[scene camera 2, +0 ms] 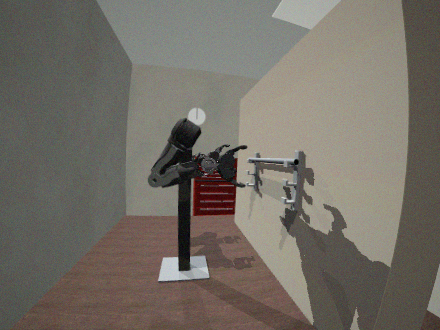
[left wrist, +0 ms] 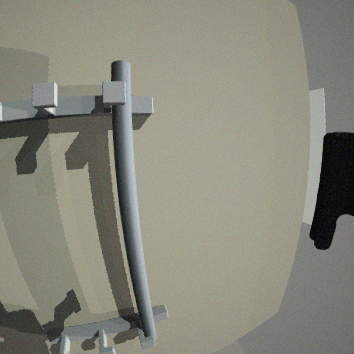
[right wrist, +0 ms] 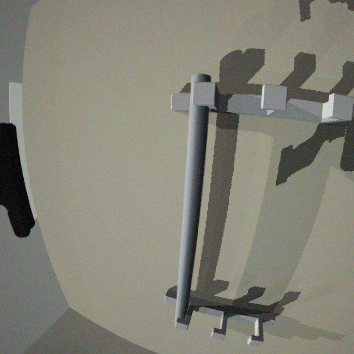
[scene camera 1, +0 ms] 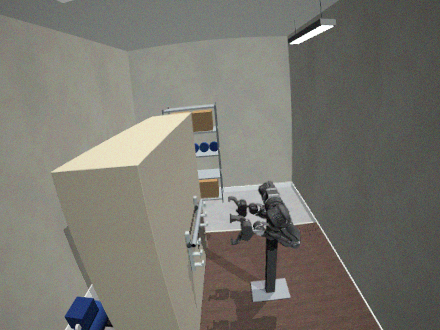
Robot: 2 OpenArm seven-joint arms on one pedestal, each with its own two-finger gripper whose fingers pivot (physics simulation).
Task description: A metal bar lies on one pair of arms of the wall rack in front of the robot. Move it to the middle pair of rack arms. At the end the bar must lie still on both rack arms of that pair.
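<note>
The grey metal bar (scene camera 1: 198, 224) (scene camera 2: 274, 161) (left wrist: 127, 190) (right wrist: 194, 190) lies across the top pair of arms of the wall rack (scene camera 2: 299, 187) (left wrist: 143, 105) (right wrist: 179, 102). The middle pair shows no bar; one middle arm (scene camera 2: 289, 182) (left wrist: 45, 95) (right wrist: 274, 97) shows below the top one in scene camera 2 and beside it in the wrist views. My left gripper (scene camera 1: 233, 230) is open and empty, in front of the rack, apart from the bar. My right gripper (scene camera 1: 231, 209) (scene camera 2: 245, 166) is open and empty, also apart from it. One dark finger shows at the edge of each wrist view.
The beige wall (scene camera 1: 165, 210) (scene camera 2: 350, 130) bears the rack. A shelf unit (scene camera 1: 220, 165) with boxes stands at the back in scene camera 1. A red drawer cabinet (scene camera 2: 215, 202) stands behind the robot in scene camera 2. Shadows of the arms fall on the wall.
</note>
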